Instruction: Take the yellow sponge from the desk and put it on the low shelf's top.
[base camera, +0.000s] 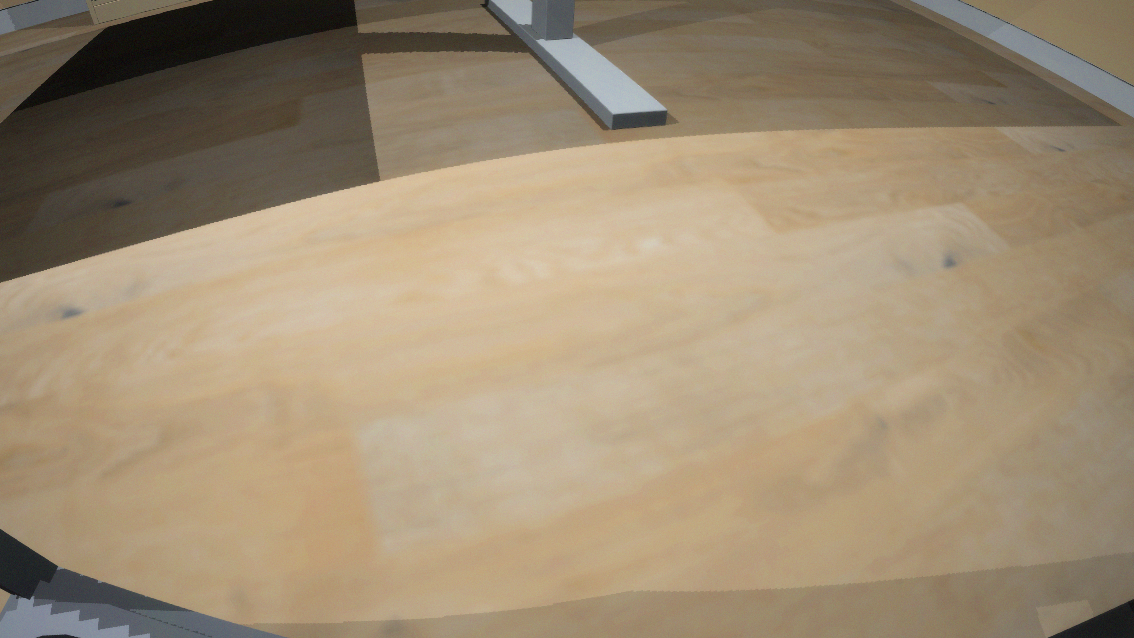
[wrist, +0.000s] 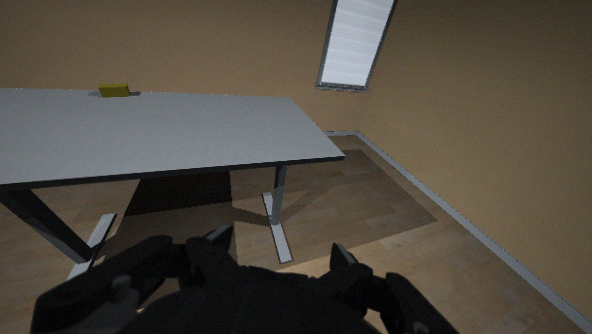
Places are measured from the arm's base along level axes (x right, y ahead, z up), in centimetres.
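Pixels of known places: gripper, fingertip midpoint: (wrist: 281, 246).
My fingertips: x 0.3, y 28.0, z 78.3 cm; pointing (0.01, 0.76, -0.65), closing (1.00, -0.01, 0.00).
Observation:
For each thing: its top centre in the pictures, then the offset to it from my fingertips. "pt": a spot on its surface instead. Level surfaces: height alone.
- yellow sponge, top centre: (wrist: 113, 85) dx -96.4, dy +79.3, dz -18.2 cm
- grey desk, surface height: dz -23.0 cm
- desk's leg, surface spot: (wrist: 279, 195) pt dx -5.6, dy +81.4, dz -79.4 cm
The yellow sponge (wrist: 114, 90) lies near the far edge of the grey desk (wrist: 190, 130), left of the middle in the wrist view. My gripper (wrist: 281, 246) is open, with its two dark fingers wide apart and nothing between them. It is well short of the desk's near edge, and the sponge is far beyond it to the left. In the base camera view a foot of the desk (base camera: 606, 79) shows at the top. The low shelf does not show clearly in either view.
The desk's leg (wrist: 279, 195) stands under its right part. A window (wrist: 356, 42) is in the back wall. The right wall (wrist: 490, 125) runs along the floor with a pale baseboard. A light wooden piece (base camera: 142, 6) shows at the top left of the base camera view.

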